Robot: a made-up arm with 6 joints.
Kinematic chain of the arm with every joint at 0, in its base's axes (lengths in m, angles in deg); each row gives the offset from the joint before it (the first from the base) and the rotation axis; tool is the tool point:
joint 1: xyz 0 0 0.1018 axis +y
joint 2: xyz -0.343 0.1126 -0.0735 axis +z
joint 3: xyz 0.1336 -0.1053 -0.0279 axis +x
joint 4: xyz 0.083 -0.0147 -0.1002 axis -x
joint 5: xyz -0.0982 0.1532 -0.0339 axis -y
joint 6: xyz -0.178 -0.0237 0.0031 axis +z
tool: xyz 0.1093 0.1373 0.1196
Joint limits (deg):
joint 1: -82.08..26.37
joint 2: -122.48..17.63
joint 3: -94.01..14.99
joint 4: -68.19..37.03
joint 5: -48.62..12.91
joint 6: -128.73..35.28
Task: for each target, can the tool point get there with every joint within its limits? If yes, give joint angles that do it. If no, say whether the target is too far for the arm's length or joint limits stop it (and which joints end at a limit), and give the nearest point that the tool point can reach.
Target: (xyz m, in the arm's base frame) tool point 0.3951 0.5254 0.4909
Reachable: no: joint limits stop it (at a limit: joint 1, joint 4, joint 5) | nearest point 0.1748 0.2367 -0.0312 | short by 0.636 m
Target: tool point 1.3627 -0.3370 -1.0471
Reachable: no: too far | nearest point 0.3550 -0.0458 -0.5099 | short by 1.178 m
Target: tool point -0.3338 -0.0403 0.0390
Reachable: yes | joints -1.65 -34.71 -82.18 -25.27 -12.28 -95.80
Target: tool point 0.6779 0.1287 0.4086
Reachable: no: joint limits stop it (at a limit: joint 1, joint 2, joint 4, joint 5) | nearest point 0.3575 0.0173 -0.0656 | short by 0.583 m
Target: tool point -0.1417 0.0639 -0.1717
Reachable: yes | joints -37.64 -61.80 -71.48 -48.30 7.51 -19.23
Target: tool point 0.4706 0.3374 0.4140
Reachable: no: joint limits stop it (at a limit: joint 1, joint 4, joint 5) | nearest point 0.2217 0.1880 -0.0326 | short by 0.533 m
